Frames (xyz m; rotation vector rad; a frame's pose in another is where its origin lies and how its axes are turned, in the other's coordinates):
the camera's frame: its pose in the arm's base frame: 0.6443 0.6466 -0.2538 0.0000 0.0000 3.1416
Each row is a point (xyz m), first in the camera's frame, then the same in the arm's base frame.
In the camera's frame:
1: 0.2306 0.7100 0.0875
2: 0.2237 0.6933 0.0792
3: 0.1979 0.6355 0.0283
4: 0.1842 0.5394 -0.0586
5: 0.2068 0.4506 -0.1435
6: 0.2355 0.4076 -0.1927
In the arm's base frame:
1: 0.4137 -0.0634 -0.1663
2: 0.4206 -0.0467 -0.1746
3: 0.4464 0.0111 -0.2255
4: 0.4601 0.1072 -0.3124
5: 0.4375 0.1960 -0.3973
6: 0.4088 0.2390 -0.4465

